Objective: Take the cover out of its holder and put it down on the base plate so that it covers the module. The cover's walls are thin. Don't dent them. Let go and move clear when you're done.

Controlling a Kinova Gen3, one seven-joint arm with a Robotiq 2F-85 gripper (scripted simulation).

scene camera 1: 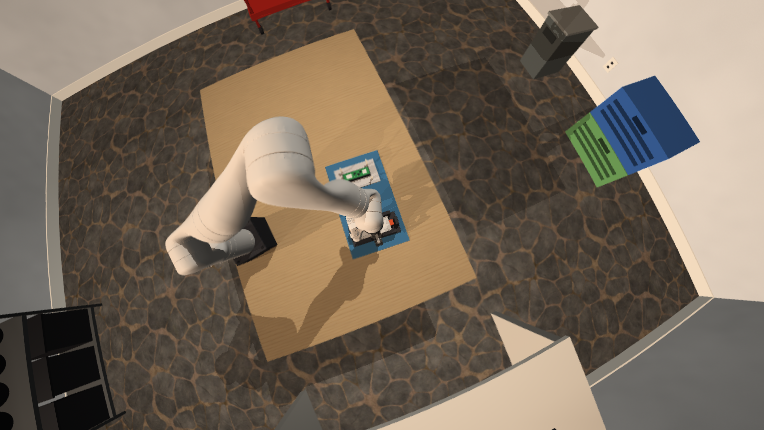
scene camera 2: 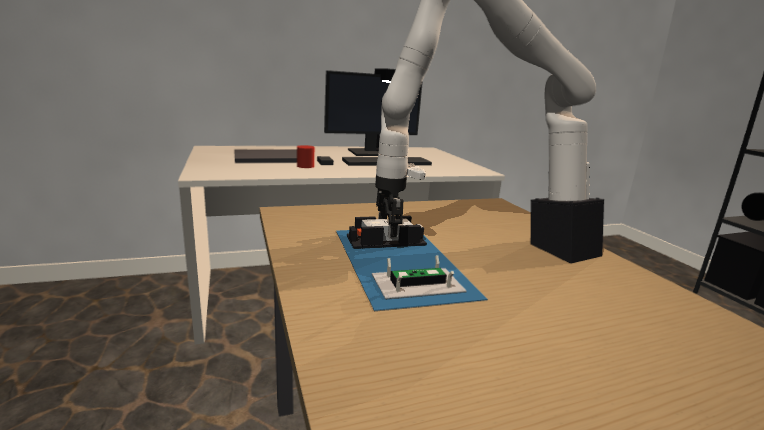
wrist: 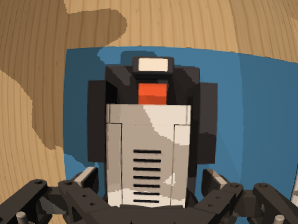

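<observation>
A light grey cover [wrist: 151, 158] is there for me to see. The wrist view shows my gripper [wrist: 150, 181] as well, and in scene camera 2 I see my gripper [scene camera 2: 387, 231] again.
</observation>
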